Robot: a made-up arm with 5 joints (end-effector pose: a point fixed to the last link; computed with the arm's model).
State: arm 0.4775 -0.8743 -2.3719 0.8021 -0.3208
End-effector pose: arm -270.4 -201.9 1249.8 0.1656 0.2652 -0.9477 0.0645
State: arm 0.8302 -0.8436 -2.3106 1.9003 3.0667
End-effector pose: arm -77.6 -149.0 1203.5 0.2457 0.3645 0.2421 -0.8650
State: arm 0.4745 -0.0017 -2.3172 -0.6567 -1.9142
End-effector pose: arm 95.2 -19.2 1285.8 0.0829 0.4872 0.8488 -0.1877
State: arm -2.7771 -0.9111 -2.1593 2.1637 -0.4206
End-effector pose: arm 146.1 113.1 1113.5 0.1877 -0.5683 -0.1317 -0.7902
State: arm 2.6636 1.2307 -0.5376 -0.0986 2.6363
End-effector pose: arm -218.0 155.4 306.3 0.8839 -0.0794 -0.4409 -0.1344
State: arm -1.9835 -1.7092 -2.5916 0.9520 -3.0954
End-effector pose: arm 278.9 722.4 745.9 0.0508 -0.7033 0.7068 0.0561
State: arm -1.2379 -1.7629 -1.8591 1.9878 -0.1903
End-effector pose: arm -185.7 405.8 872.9 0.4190 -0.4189 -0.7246 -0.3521
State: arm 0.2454 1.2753 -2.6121 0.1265 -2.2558
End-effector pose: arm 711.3 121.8 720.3 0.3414 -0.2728 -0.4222 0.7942
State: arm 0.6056 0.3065 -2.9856 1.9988 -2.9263
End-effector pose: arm 332.1 173.2 1149.1 0.0314 0.1126 0.1469 -0.9822
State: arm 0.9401 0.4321 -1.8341 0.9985 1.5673
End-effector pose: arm 352.8 428.4 861.9 0.8357 0.1486 -0.1898 -0.4935
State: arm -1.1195 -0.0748 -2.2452 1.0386 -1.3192
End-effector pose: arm 71.6 -270.1 1234.1 0.7542 -0.4876 -0.4386 0.0321
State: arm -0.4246 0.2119 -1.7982 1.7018 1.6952
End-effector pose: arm 383.9 -197.2 882.0 0.3237 -0.1900 -0.0511 -0.9255
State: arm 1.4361 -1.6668 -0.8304 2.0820 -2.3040
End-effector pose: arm 41.1 -155.3 792.7 0.1425 -0.1106 0.1411 -0.9734
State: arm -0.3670 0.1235 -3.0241 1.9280 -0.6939
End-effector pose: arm 202.3 -134.8 1206.7 0.8018 -0.1260 -0.5836 0.0253
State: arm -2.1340 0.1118 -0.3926 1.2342 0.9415
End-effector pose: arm -99.9 -107.8 623.1 0.0674 -0.0268 -0.4038 0.9120
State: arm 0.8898 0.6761 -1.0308 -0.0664 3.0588
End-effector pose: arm 372.3 390.2 610.1 0.2995 0.0238 0.0297 -0.9533
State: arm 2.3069 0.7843 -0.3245 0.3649 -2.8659
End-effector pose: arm -109.9 198.9 432.4 0.6003 -0.1168 -0.5310 -0.5866
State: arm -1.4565 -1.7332 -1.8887 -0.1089 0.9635
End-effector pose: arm -102.4 680.5 824.6 0.2100 0.0120 0.9211 -0.3275
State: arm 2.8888 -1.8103 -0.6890 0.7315 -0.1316
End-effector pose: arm 231.9 -4.0 900.7 0.1213 0.8716 -0.0090 0.4749
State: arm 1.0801 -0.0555 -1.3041 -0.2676 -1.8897
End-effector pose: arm 222.6 278.7 1098.6 0.0662 -0.0373 -0.7046 0.7055
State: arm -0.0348 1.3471 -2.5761 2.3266 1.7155
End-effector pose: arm 524.9 -42.6 451.0 0.4739 -0.5496 0.1680 -0.6672
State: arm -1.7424 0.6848 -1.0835 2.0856 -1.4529
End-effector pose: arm -97.4 -246.7 566.6 0.6118 0.7137 0.0005 -0.3412
